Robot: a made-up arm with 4 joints. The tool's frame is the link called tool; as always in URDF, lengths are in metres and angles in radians.
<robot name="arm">
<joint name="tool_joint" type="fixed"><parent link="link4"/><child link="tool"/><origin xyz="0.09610 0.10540 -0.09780" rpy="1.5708 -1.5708 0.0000"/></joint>
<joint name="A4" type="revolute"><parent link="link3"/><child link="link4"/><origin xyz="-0.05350 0.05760 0.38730" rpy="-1.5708 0.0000 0.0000"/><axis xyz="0 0 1"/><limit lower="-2.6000" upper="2.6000"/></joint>
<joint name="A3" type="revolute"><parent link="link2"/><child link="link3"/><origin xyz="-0.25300 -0.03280 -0.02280" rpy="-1.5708 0.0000 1.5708"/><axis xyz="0 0 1"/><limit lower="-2.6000" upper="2.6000"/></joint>
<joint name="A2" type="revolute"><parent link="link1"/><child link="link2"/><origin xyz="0.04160 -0.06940 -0.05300" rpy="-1.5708 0.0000 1.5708"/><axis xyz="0 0 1"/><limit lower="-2.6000" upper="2.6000"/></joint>
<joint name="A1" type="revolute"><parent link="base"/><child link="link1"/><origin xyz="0.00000 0.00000 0.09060" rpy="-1.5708 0.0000 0.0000"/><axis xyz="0 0 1"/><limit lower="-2.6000" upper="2.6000"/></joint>
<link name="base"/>
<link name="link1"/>
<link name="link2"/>
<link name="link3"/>
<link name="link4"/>
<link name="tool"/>
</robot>
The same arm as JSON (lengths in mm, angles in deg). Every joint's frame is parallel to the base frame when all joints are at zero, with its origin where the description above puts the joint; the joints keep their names.
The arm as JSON. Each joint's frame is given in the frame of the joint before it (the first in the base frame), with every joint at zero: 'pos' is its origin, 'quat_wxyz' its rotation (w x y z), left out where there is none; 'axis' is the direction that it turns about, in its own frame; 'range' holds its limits. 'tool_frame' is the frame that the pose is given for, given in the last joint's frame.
{"length_unit": "mm", "angle_unit": "deg", "joints": [
  {"joint": "A1", "pos": [0.0, 0.0, 90.6], "axis": [0.0, 1.0, 0.0], "range": [-148.97, 148.97]},
  {"joint": "A2", "pos": [41.6, -53.0, 69.4], "axis": [-1.0, 0.0, 0.0], "range": [-148.97, 148.97]},
  {"joint": "A3", "pos": [22.8, 32.8, 253.0], "axis": [0.0, 0.0, 1.0], "range": [-148.97, 148.97]},
  {"joint": "A4", "pos": [57.6, 53.5, 387.3], "axis": [1.0, 0.0, 0.0], "range": [-148.97, 148.97]}
], "tool_frame": {"pos": [-97.8, -96.1, -105.4], "quat_wxyz": [1.0, -0.000002, 0.000006, 0.000004]}}

